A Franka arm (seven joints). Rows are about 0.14 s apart.
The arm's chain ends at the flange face. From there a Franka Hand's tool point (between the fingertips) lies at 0.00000 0.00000 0.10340 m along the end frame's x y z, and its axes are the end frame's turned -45 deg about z.
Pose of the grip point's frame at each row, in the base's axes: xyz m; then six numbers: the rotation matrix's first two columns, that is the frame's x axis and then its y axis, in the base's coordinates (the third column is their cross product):
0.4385 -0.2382 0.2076 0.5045 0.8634 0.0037 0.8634 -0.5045 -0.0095
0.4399 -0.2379 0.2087 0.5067 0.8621 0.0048 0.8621 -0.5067 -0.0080
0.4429 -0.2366 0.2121 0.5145 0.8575 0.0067 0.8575 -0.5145 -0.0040
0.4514 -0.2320 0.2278 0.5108 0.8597 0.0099 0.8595 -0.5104 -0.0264
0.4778 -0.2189 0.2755 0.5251 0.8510 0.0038 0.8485 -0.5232 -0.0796
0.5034 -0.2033 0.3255 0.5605 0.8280 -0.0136 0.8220 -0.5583 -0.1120
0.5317 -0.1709 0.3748 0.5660 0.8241 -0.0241 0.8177 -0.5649 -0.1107
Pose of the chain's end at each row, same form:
0.4392 -0.2390 0.3110 0.9673 0.2538 -0.0041 0.2538 -0.9673 -0.0093
0.4404 -0.2387 0.3121 0.9679 0.2513 -0.0023 0.2513 -0.9679 -0.0091
0.4429 -0.2374 0.3155 0.9702 0.2425 0.0019 0.2425 -0.9702 -0.0076
0.4532 -0.2343 0.3312 0.9689 0.2470 -0.0117 0.2466 -0.9688 -0.0257
0.4846 -0.2236 0.3786 0.9713 0.2318 -0.0536 0.2287 -0.9717 -0.0590
0.5138 -0.2086 0.4282 0.9776 0.1907 -0.0888 0.1849 -0.9803 -0.0696
0.5425 -0.1753 0.4775 0.9784 0.1833 -0.0953 0.1780 -0.9822 -0.0612

